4 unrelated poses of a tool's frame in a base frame.
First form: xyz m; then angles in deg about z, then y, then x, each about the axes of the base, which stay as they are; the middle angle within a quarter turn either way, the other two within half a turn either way.
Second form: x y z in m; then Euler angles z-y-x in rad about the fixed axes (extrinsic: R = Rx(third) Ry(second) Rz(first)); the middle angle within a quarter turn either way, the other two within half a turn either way. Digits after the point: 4 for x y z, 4 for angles.
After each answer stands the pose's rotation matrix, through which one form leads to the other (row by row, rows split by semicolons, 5 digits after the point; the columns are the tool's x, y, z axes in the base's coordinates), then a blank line. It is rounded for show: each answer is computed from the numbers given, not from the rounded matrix.
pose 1, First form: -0.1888, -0.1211, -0.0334, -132.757, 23.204, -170.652
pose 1, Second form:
-0.1888, -0.1211, -0.0334, -2.3170, 0.4050, -2.9784
-0.62397 0.67485 0.39401; 0.76794 0.62288 0.14929; -0.14467 0.39573 -0.90690

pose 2, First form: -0.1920, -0.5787, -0.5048, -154.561, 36.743, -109.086
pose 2, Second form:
-0.1920, -0.5787, -0.5048, -2.6976, 0.6413, -1.9039
-0.72363 0.34421 0.59823; 0.65098 0.05244 0.75728; 0.22929 0.93743 -0.26202

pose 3, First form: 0.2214, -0.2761, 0.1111, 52.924, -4.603, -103.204
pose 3, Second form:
0.2214, -0.2761, 0.1111, 0.9237, -0.0803, -1.8012
0.60093 -0.79526 -0.08025; -0.13514 -0.20004 0.97042; -0.78780 -0.57231 -0.22768

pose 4, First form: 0.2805, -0.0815, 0.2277, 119.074, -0.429, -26.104
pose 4, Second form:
0.2805, -0.0815, 0.2277, 2.0782, -0.0075, -0.4556
-0.48593 -0.87397 -0.00749; 0.78324 -0.43925 0.43999; -0.38783 0.20794 0.89797

